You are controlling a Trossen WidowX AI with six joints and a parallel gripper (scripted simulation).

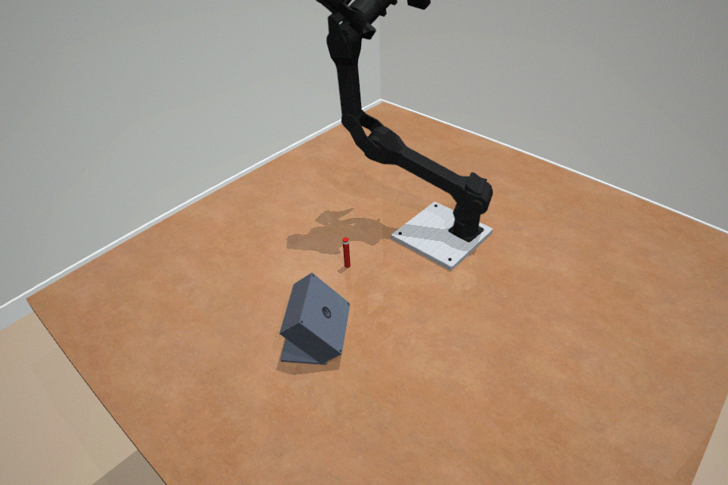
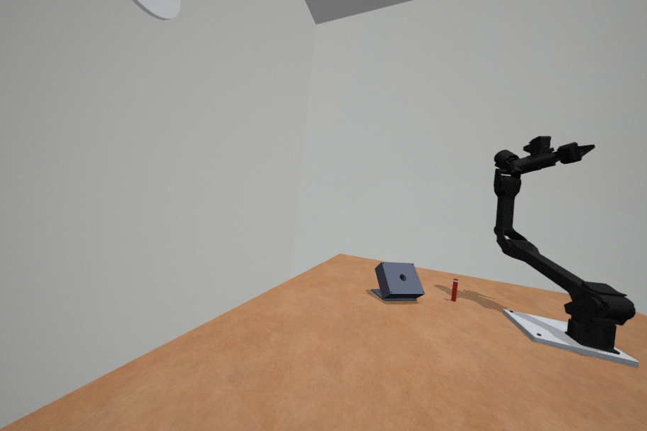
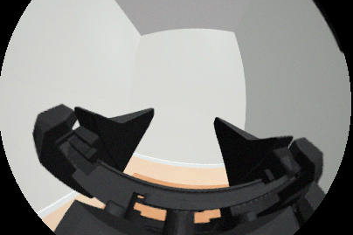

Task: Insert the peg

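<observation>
Right now my gripper tip is 340 mm short of the red peg, 120 mm to the right of it and 520 mm above it. Also, from my gripper tip: panel (530 mm ahead, 230 mm to the left, 520 mm below).
</observation>
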